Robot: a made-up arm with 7 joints. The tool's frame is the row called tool.
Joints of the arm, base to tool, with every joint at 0 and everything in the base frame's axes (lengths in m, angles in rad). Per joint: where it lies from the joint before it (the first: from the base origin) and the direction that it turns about. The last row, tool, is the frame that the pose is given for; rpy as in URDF.
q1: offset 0 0 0.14 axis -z
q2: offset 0 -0.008 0.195 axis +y
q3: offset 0 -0.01 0.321 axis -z
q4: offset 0 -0.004 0.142 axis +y
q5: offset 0 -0.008 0.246 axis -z
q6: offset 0 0 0.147 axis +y
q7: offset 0 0 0.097 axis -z
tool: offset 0 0 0 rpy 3.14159 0 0
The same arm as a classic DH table. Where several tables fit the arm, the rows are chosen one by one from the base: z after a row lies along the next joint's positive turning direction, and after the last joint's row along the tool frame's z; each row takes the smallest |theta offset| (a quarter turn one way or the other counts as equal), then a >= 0, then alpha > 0; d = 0 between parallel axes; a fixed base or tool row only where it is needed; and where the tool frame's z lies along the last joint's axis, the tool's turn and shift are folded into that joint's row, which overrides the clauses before.
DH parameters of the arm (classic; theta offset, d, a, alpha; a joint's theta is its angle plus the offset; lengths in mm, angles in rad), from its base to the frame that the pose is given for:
base (fixed): 0 0 0 3.1416
q1: 0 -335 0 1.5708
q2: 0 -18 0 -1.5708
q3: 0 -463 0 1.5708
q4: 0 -12 0 -1.5708
q5: 0 -393 0 1.5708
q6: 0 0 0 -1.5708
q7: 0 -97 0 0

